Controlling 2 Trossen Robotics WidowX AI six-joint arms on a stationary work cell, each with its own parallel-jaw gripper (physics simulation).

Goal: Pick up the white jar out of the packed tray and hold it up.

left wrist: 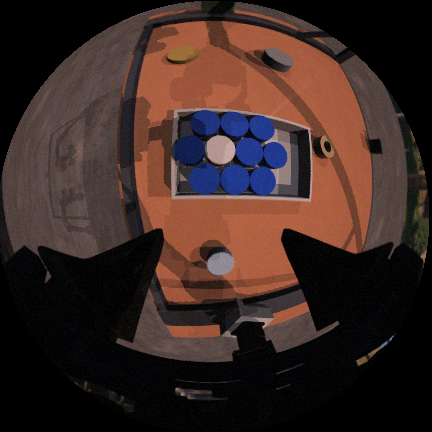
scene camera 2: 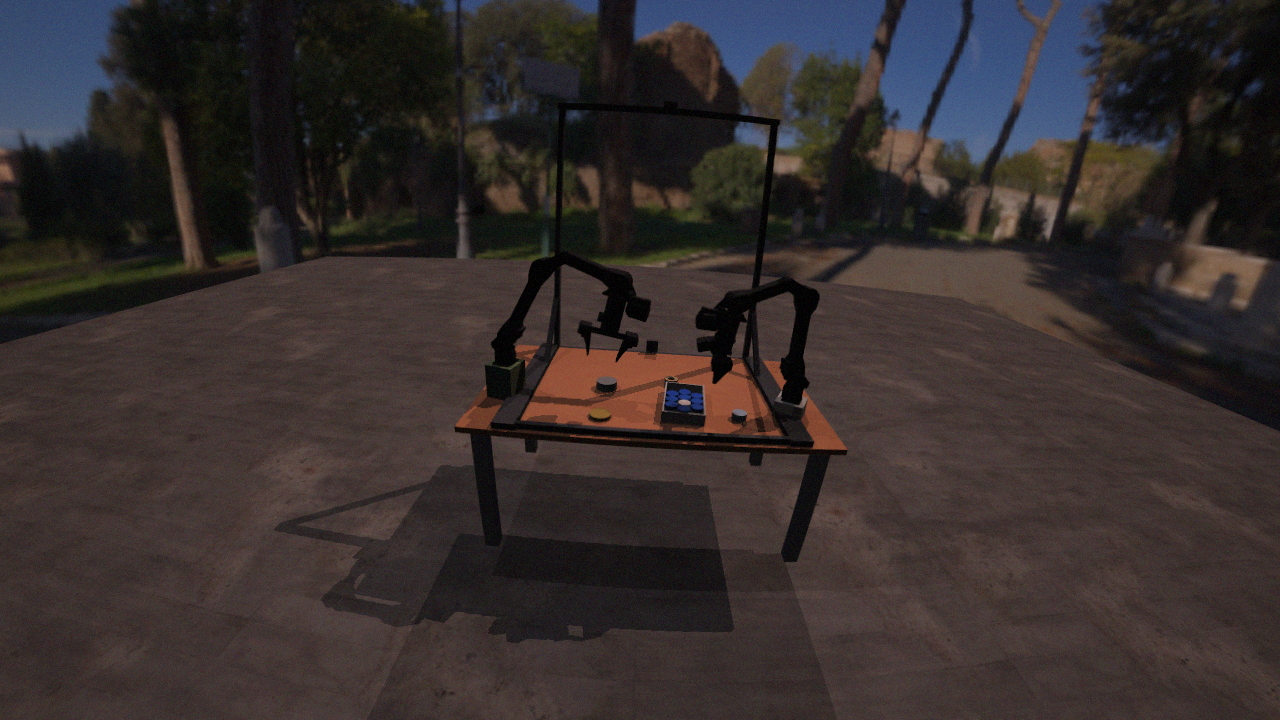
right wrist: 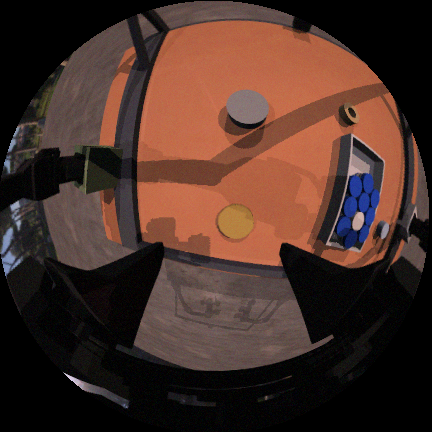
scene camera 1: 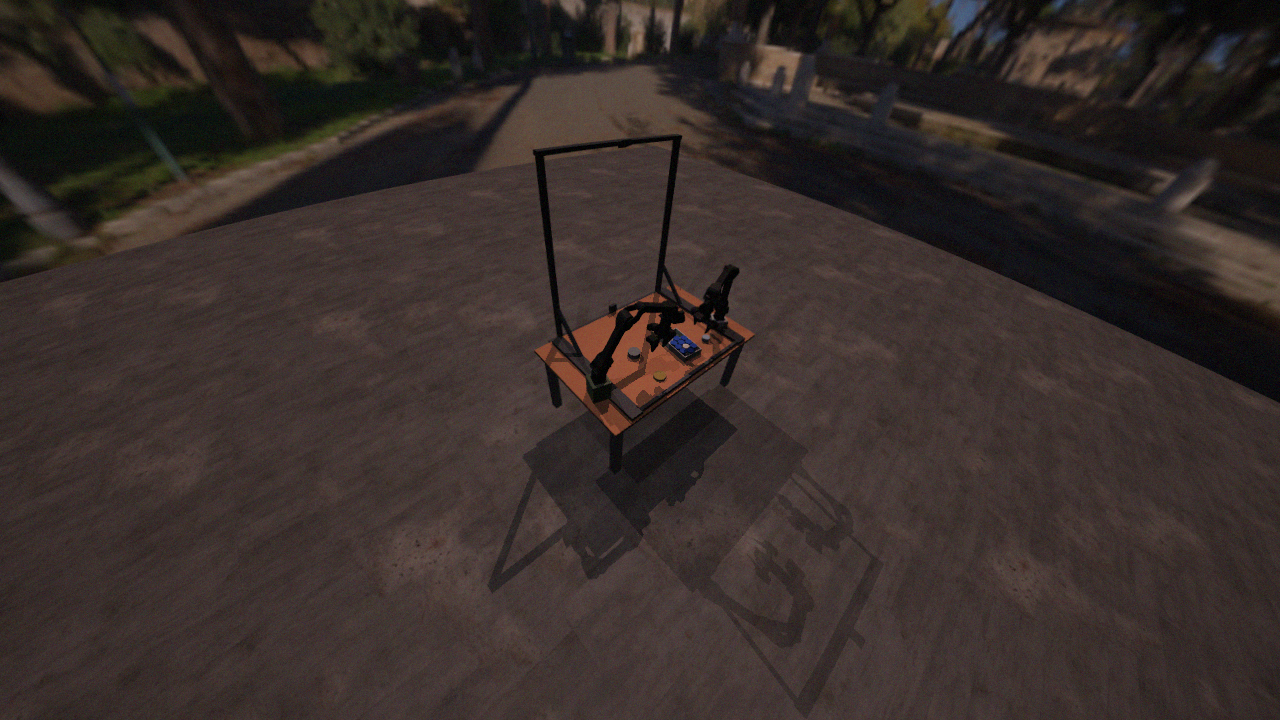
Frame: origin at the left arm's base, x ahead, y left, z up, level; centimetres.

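Seen in the pictures: left gripper, fingertip midpoint: (left wrist: 224, 234) (scene camera 2: 713, 377) (right wrist: 400, 250) (scene camera 1: 699, 329); right gripper, fingertip midpoint: (scene camera 2: 601, 358) (right wrist: 223, 249) (scene camera 1: 657, 349); left arm's base at its link origin: (left wrist: 247, 328) (scene camera 2: 791, 399) (scene camera 1: 718, 317); right arm's base at its link origin: (scene camera 2: 505, 362) (right wrist: 78, 167) (scene camera 1: 598, 379).
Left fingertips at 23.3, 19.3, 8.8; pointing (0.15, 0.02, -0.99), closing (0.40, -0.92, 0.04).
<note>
Pixels of each thing's top centre, then the offset from my left fingertips to it, as dx, dy, dz.
- white jar at its top centre: (left wrist: 219, 148) (right wrist: 358, 221) (scene camera 2: 684, 402) +7.9, +2.7, -10.2
- tray at its top centre: (left wrist: 252, 151) (right wrist: 363, 198) (scene camera 2: 684, 397) (scene camera 1: 680, 341) +9.9, -1.7, -10.6
- small grey cylinder at its top centre: (left wrist: 220, 264) (scene camera 2: 739, 412) (right wrist: 384, 230) -9.1, -5.4, -12.2
- larger grey disc at its top centre: (right wrist: 247, 105) (left wrist: 279, 55) (scene camera 2: 606, 380) (scene camera 1: 634, 351) +39.6, +0.9, -11.6
- yellow disc at its top centre: (right wrist: 235, 222) (left wrist: 182, 52) (scene camera 2: 600, 413) (scene camera 1: 659, 375) +29.1, +20.4, -13.4
- tan ring at its top centre: (left wrist: 327, 146) (right wrist: 351, 112) +22.0, -16.6, -12.1
The white jar (scene camera 2: 683, 402) (left wrist: 220, 149) (right wrist: 358, 220) stands in the tray (scene camera 2: 682, 420) (left wrist: 303, 165), with several blue-topped jars around it. In the left wrist view one blue jar is to its left, one to its right, and rows run above and below. My left gripper (scene camera 2: 719, 376) (left wrist: 224, 234) is open and empty, high above the table, to the right of the tray in scene camera 2. The white jar lies ahead of its fingertips in the left wrist view. My right gripper (scene camera 2: 603, 354) (right wrist: 223, 249) is open and empty, high above the table, left of the tray in scene camera 2.
A small grey cylinder (scene camera 2: 738, 416) (left wrist: 220, 263) stands right of the tray in scene camera 2. A larger grey disc (scene camera 2: 606, 384) (right wrist: 247, 107) and a yellow disc (scene camera 2: 599, 414) (right wrist: 235, 221) lie to its left. A tan ring (left wrist: 321, 145) is near the tray's far end.
</note>
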